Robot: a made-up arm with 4 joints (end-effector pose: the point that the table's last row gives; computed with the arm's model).
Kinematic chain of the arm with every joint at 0, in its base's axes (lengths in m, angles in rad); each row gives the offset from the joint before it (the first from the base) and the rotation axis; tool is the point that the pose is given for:
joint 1: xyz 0 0 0.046 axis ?
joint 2: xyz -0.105 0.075 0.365 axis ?
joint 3: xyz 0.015 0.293 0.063 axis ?
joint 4: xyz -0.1 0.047 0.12 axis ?
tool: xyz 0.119 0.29 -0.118
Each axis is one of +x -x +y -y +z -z.
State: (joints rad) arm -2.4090 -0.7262 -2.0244 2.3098
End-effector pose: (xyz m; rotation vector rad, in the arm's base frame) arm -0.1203 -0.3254 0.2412 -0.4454 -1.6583 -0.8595
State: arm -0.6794 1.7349 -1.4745 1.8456
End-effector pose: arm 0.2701 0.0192 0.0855 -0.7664 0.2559 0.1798
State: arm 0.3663 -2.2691 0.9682 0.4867
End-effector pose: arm -0.5675 -0.1701 0.6860 -1.1430 1.3172 2.3662
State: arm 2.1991 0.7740 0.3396 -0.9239
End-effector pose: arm 0.3366 0.1576 -0.3533 -1.5678 -1.5588 -1.3002
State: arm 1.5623 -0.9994 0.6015 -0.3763
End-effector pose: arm -0.5201 0.3673 -0.4269 -1.8604 0.8865 0.1124
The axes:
joint 1: -x
joint 2: -z
joint 3: +y
joint 4: +z

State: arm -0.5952 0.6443 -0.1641 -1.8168
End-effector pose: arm 0.1193 -0.1730 0.4782 0.3731 0.5567 -2.4317
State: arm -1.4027 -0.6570 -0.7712 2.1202
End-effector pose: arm -0.5039 -0.1196 0.2019 -0.2231 -2.1386 1.3752
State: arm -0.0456 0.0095 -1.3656 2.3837
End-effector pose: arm -0.1686 0.2842 0.1097 -1.5381 -0.6544 1.8916
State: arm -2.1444 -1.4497 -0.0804 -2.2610
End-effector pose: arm -0.1606 -0.4430 -0.0678 2.0815 0.8876 -0.4508
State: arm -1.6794 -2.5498 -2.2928 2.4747
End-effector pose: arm -0.4243 -0.1531 0.0955 0.6132 2.1493 1.4068
